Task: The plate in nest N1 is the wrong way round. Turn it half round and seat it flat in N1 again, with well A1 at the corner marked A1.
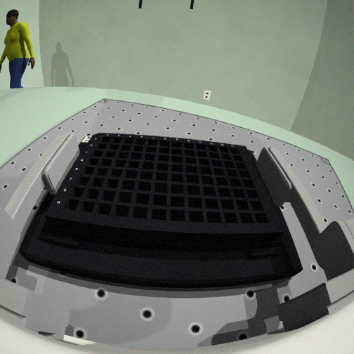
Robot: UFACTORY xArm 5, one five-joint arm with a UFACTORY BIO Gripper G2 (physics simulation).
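Note:
The black plate (167,176) with its grid of square wells lies in the black nest (160,272), below and between the fingers. It looks level, but the dark edges do not show whether it is fully down all round. Its row letters run along the left side, with H at the near left, and small marks run along the far edge. A white corner mark (86,138) shows at the nest's far left corner, beside the row A end. My gripper (167,169) is open, one finger at each short side of the plate, with nothing gripped.
A grey board (146,300) with rows of holes lies under the nest and reaches out behind it. A white wall socket (207,95) shows on the green wall. A person in a yellow top (18,42) stands at the far left, beyond the board.

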